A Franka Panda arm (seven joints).
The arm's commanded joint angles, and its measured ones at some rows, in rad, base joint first. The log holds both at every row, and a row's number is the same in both.
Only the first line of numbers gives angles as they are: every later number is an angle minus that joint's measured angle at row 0.
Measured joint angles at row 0:
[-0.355 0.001 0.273 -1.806 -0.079 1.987 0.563]
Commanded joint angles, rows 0 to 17:
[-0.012 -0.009 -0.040 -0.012 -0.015 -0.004 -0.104]
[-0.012 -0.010 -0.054 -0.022 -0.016 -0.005 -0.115]
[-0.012 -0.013 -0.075 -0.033 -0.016 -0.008 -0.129]
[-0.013 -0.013 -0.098 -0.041 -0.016 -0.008 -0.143]
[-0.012 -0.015 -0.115 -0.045 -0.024 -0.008 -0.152]
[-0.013 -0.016 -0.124 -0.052 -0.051 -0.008 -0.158]
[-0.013 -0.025 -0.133 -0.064 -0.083 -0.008 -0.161]
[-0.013 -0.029 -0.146 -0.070 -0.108 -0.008 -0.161]
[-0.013 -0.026 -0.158 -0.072 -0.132 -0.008 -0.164]
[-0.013 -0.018 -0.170 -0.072 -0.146 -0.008 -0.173]
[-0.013 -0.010 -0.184 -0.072 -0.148 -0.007 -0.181]
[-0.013 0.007 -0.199 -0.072 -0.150 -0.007 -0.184]
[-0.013 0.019 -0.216 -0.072 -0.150 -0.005 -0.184]
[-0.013 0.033 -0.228 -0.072 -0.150 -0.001 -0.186]
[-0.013 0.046 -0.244 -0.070 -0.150 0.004 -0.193]
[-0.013 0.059 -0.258 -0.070 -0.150 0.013 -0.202]
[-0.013 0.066 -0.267 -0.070 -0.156 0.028 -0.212]
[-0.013 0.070 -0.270 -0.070 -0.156 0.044 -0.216]
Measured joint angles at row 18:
[-0.014 0.049 -0.251 -0.073 -0.134 0.007 -0.192]
